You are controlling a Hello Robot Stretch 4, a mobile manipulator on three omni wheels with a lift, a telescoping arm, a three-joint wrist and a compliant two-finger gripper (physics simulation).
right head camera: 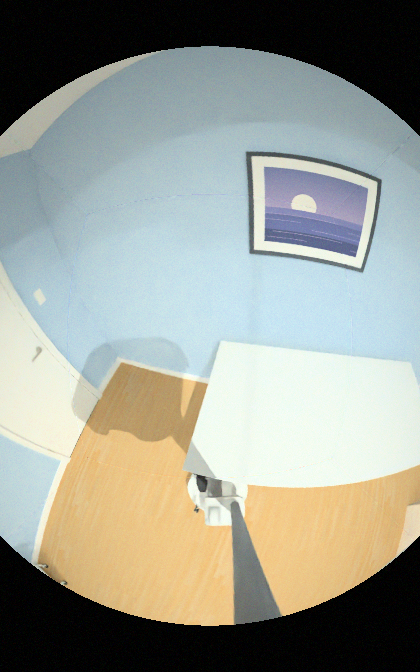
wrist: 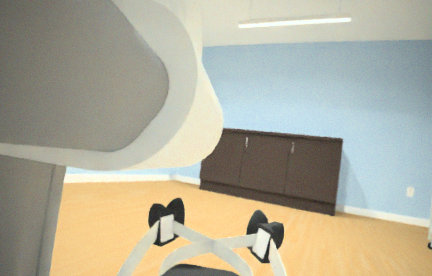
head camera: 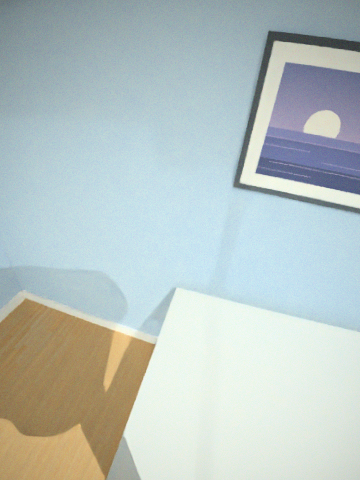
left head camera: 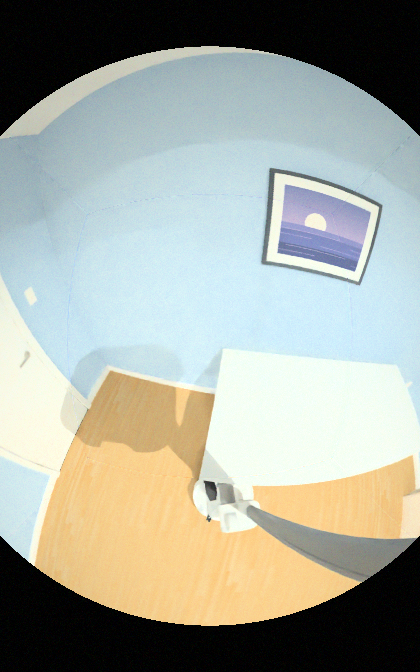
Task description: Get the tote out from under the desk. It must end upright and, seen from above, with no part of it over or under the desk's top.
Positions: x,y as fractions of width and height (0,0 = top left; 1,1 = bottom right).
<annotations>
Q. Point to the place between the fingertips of my gripper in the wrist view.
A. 0.50,0.80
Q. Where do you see a white desk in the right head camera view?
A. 0.65,0.62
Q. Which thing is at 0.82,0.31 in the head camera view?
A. A framed picture.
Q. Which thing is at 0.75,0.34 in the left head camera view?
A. A framed picture.
</annotations>
